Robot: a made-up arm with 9 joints. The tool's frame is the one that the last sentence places.
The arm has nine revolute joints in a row. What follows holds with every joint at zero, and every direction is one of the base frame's. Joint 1 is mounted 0.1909 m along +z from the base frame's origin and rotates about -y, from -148.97 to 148.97 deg. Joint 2 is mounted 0.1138 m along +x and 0.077 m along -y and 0.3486 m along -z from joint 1 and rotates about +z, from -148.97 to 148.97 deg. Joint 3 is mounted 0.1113 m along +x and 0.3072 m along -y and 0.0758 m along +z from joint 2 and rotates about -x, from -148.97 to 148.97 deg. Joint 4 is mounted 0.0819 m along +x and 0.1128 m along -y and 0.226 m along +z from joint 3 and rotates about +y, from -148.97 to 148.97 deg. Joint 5 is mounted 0.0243 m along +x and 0.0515 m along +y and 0.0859 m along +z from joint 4 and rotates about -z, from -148.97 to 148.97 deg. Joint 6 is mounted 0.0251 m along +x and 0.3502 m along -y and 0.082 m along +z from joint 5 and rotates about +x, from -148.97 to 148.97 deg. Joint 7 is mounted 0.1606 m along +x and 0.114 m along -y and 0.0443 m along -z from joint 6 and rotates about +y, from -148.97 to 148.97 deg. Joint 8 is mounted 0.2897 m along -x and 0.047 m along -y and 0.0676 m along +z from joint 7 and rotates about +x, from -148.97 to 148.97 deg. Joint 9 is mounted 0.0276 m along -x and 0.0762 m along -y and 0.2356 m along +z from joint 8 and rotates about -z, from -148.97 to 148.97 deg. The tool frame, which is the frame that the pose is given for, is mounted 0.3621 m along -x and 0.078 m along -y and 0.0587 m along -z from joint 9; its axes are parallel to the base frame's.
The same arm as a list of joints. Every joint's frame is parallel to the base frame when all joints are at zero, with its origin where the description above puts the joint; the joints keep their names.
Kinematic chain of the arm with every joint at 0, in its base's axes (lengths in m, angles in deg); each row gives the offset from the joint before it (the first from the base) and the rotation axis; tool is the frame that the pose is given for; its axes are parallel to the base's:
joint 1: xyz 0 0 0.1909 axis -y
joint 2: xyz 0.1138 -0.077 -0.3486 axis +z
joint 3: xyz 0.1113 -0.3072 0.0758 axis -x
joint 4: xyz 0.0819 -0.1128 0.226 axis +y
joint 5: xyz 0.0243 0.0515 0.0859 axis -z
joint 6: xyz 0.0251 -0.3502 0.082 axis +x
joint 7: xyz 0.1606 -0.114 -0.0443 axis +y
joint 8: xyz -0.2897 -0.047 0.0676 axis +x
joint 9: xyz -0.0276 -0.0762 0.2356 axis -z
tool: xyz -0.3621 -0.078 -0.0587
Joint limits (deg, base to tool): -148.97..148.97 -148.97..148.97 -148.97..148.97 -148.97..148.97 -148.97..148.97 -148.97..148.97 -148.97..148.97 -148.97..148.97 -148.97..148.97

